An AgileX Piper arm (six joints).
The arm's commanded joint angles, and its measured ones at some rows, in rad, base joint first. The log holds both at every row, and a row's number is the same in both.
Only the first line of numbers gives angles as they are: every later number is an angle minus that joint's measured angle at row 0.
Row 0, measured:
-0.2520 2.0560 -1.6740 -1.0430 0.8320 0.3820
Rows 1 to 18, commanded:
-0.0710 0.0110 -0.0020 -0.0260 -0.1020 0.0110
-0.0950 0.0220 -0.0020 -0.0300 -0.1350 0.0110
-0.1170 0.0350 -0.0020 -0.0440 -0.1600 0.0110
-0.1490 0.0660 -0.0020 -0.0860 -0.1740 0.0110
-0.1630 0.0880 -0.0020 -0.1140 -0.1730 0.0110
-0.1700 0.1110 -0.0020 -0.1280 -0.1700 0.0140
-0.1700 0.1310 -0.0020 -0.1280 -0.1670 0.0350
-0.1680 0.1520 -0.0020 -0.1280 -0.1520 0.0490
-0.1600 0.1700 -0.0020 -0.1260 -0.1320 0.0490
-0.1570 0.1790 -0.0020 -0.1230 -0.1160 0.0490
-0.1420 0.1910 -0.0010 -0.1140 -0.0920 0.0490
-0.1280 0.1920 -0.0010 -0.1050 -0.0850 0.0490
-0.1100 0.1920 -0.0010 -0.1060 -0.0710 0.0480
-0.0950 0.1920 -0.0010 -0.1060 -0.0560 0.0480
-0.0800 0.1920 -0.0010 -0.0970 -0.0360 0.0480
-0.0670 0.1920 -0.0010 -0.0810 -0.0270 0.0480
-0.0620 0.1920 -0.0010 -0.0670 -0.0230 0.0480
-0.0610 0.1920 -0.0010 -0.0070 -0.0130 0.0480
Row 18, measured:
-0.0610 0.1940 0.0000 -0.0530 -0.0400 0.0440
